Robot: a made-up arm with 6 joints. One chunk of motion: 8 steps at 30 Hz.
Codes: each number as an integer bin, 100 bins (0 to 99) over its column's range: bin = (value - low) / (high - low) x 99, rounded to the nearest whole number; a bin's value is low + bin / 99 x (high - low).
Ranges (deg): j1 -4..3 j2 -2..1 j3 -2..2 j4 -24..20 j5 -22..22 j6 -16..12
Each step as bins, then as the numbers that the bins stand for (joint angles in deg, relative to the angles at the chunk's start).
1 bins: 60 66 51 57 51 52
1 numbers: 0.24 0.00 0.06 1.33 0.67 -1.29
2 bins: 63 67 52 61 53 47
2 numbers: 0.45 0.03 0.10 3.11 1.56 -2.71
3 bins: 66 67 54 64 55 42
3 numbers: 0.67 0.03 0.18 4.44 2.44 -4.12
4 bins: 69 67 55 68 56 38
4 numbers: 0.88 0.03 0.22 6.22 2.89 -5.25
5 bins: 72 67 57 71 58 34
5 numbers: 1.09 0.03 0.30 7.56 3.78 -6.38
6 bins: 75 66 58 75 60 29
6 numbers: 1.30 0.00 0.34 9.33 4.67 -7.80
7 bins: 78 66 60 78 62 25
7 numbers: 1.52 0.00 0.42 10.67 5.56 -8.93
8 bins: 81 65 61 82 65 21
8 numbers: 1.73 -0.03 0.46 12.44 6.89 -10.06
